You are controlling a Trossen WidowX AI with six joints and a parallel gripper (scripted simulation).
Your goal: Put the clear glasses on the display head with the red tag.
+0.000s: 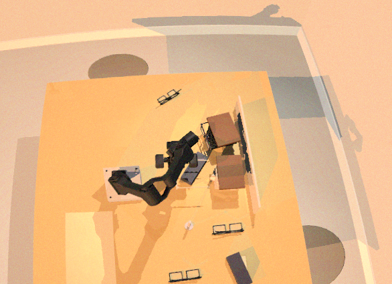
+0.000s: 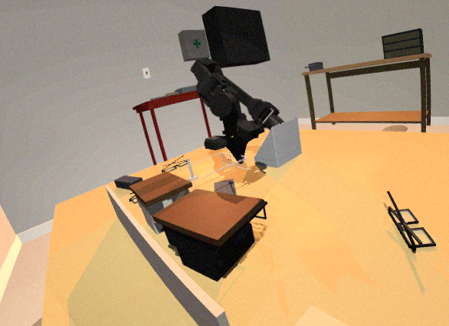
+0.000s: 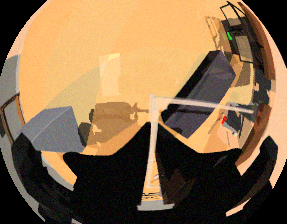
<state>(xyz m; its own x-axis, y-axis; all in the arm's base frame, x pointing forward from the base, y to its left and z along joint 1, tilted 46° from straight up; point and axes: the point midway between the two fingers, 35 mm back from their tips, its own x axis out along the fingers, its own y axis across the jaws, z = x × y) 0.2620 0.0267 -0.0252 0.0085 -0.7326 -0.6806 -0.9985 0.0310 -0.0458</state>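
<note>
Right now my gripper tip is 220 mm short of the pale head, 50 mm to the left of it and 20 mm above it. The rest, counted from my gripper tip: dark head 220 mm ahead, 170 mm to the left, 20 mm below; white back panel 360 mm ahead, 60 mm to the left, 30 mm below.
</note>
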